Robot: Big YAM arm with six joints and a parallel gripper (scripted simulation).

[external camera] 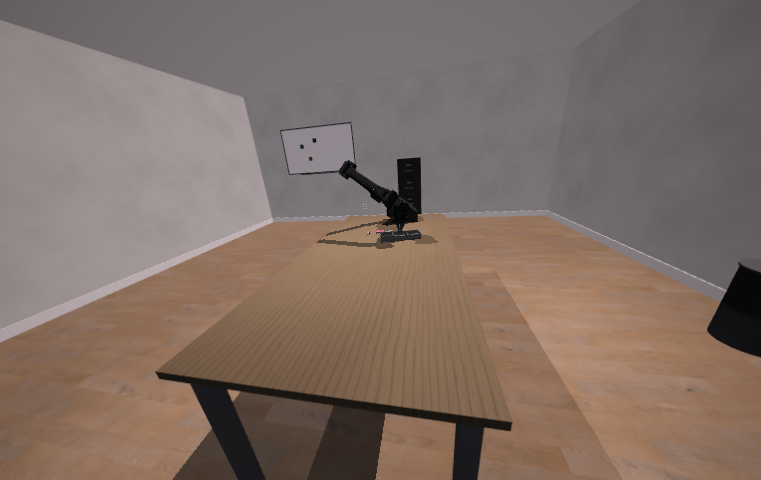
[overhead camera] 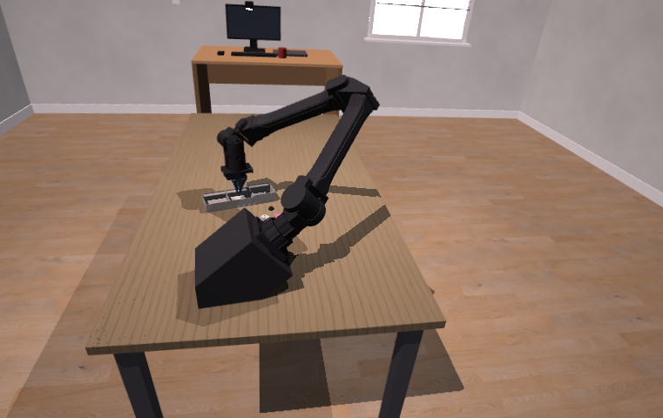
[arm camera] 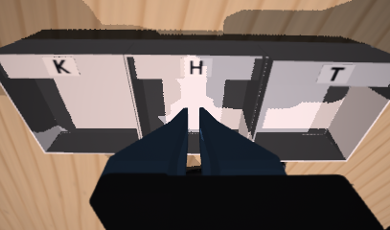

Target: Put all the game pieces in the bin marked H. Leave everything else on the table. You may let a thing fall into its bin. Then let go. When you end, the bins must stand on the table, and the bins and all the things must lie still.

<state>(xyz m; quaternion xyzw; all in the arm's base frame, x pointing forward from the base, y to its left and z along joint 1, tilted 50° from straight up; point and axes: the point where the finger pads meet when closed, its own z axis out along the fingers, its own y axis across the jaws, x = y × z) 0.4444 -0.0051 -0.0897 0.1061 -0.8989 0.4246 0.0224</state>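
The grey three-bin tray is 2 cm below my hand. Round my hand: small dark object (7 cm behind, 11 cm to the right, 4 cm below); then black battery (11 cm behind, 1 cm to the right, 4 cm below); then white domino (14 cm behind, 7 cm to the right, 4 cm below).
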